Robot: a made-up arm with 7 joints. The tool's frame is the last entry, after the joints.
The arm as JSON. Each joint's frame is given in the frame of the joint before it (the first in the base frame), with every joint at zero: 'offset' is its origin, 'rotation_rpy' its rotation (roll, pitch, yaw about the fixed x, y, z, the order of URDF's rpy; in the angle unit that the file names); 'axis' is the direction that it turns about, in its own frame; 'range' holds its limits. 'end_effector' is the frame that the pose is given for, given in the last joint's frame.
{
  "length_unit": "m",
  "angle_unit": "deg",
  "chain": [
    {
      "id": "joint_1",
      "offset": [
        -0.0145,
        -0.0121,
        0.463
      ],
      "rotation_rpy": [
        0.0,
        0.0,
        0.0
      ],
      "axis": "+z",
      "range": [
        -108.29,
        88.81
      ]
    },
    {
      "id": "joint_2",
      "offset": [
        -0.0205,
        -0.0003,
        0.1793
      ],
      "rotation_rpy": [
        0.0,
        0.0,
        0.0
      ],
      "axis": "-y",
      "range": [
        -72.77,
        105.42
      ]
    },
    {
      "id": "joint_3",
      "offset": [
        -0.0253,
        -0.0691,
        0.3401
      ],
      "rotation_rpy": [
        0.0,
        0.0,
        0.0
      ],
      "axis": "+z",
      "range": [
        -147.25,
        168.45
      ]
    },
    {
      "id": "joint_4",
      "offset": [
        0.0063,
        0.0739,
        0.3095
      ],
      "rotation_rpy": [
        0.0,
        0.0,
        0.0
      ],
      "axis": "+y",
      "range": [
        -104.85,
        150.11
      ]
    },
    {
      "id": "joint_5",
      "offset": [
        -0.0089,
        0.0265,
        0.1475
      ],
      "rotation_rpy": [
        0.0,
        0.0,
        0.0
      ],
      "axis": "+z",
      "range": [
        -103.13,
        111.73
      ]
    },
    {
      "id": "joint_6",
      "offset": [
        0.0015,
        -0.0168,
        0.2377
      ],
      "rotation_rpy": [
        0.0,
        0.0,
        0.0
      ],
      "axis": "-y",
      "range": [
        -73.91,
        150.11
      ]
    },
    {
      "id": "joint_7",
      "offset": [
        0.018,
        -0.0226,
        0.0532
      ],
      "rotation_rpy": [
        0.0,
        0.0,
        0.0
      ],
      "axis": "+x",
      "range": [
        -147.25,
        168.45
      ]
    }
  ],
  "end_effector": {
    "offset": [
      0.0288,
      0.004,
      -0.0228
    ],
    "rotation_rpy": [
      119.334,
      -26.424,
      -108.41
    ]
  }
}
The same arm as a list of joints. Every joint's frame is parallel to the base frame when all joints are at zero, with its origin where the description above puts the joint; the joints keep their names.
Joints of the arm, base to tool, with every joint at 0 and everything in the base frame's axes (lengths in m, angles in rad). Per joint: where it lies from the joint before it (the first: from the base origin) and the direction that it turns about. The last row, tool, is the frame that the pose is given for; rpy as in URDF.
joint_1: origin -0.0145 -0.0121 0.4630 axis 0 0 1
joint_2: origin -0.0205 -0.0003 0.1793 axis 0 -1 0
joint_3: origin -0.0253 -0.0691 0.3401 axis 0 0 1
joint_4: origin 0.0063 0.0739 0.3095 axis 0 1 0
joint_5: origin -0.0089 0.0265 0.1475 axis 0 0 1
joint_6: origin 0.0015 -0.0168 0.2377 axis 0 -1 0
joint_7: origin 0.0180 -0.0226 0.0532 axis 1 0 0
tool: origin 0.0288 0.0040 -0.0228 rpy 2.0828 -0.4612 -1.8921
Joint limits (rad, base to tool): -1.8900..1.5500 -1.2701..1.8399 -2.5700..2.9400 -1.8300..2.6199 -1.8000..1.9501 -1.2900..2.6199 -2.5700..2.9400

